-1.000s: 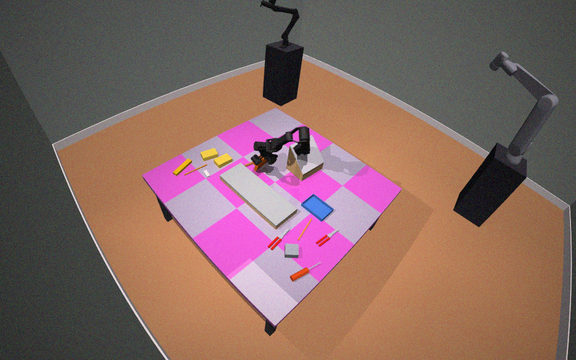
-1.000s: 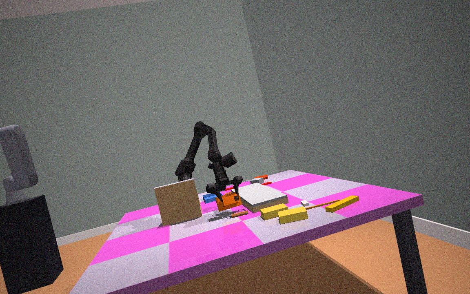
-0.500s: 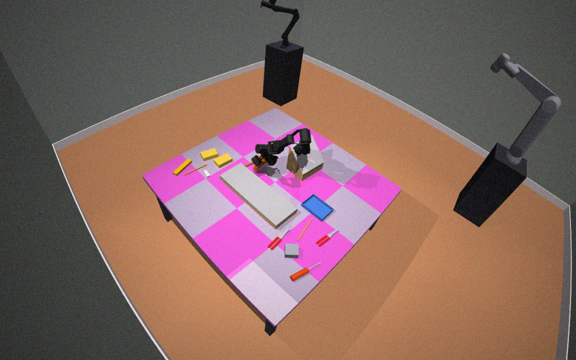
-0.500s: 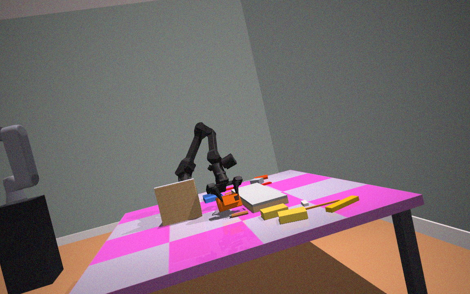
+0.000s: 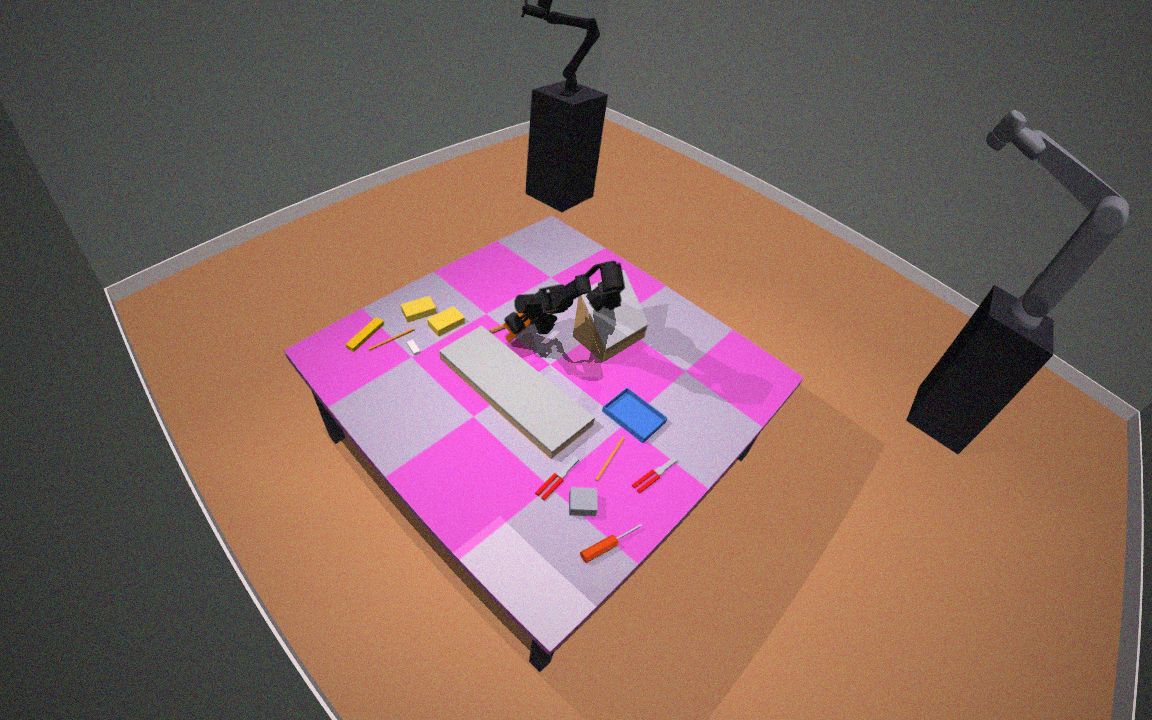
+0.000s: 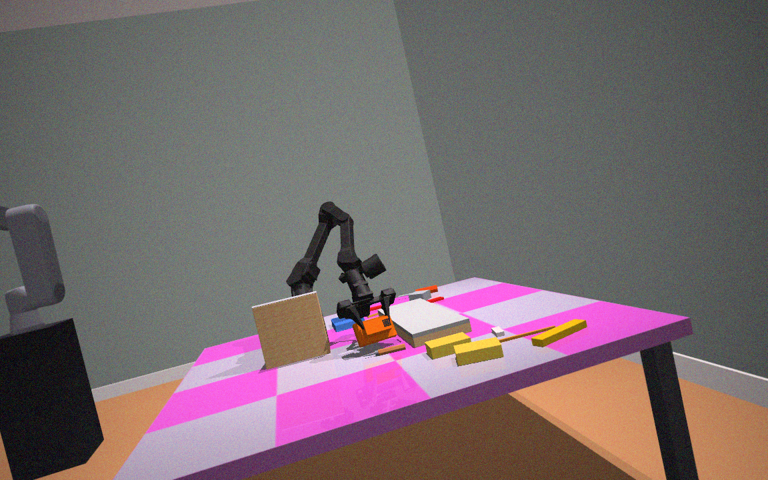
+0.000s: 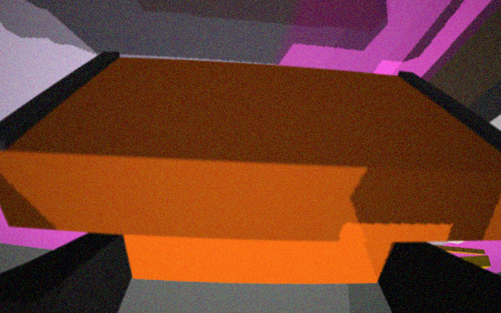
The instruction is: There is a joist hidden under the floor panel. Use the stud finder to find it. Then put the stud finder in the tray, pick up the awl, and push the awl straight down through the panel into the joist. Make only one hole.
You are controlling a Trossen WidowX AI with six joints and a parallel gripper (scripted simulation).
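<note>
Now: the orange stud finder 10 mm ahead of my gripper tip and 10 mm below it. The rest, counted from my gripper tip: square indicator: 30 mm ahead, 10 mm to the right; brown-handled awl: 20 mm behind, 50 mm to the right, 70 mm below; small white block: 290 mm ahead, 190 mm to the right, 70 mm below.
</note>
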